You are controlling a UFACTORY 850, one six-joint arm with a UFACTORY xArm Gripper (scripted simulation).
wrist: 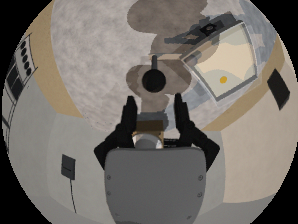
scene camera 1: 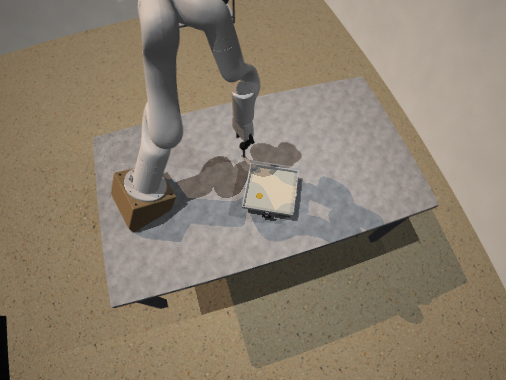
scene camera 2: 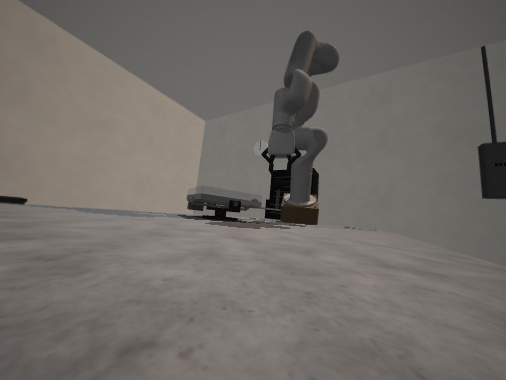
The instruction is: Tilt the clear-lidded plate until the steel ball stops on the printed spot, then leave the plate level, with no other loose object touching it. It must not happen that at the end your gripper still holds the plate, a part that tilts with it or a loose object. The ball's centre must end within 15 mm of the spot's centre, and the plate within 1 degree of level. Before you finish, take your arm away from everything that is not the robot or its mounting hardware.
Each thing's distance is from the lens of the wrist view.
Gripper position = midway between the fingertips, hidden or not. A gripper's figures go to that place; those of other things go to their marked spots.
my gripper (wrist: 154, 100): 14 cm
square clear-lidded plate (wrist: 227, 64): 25 cm
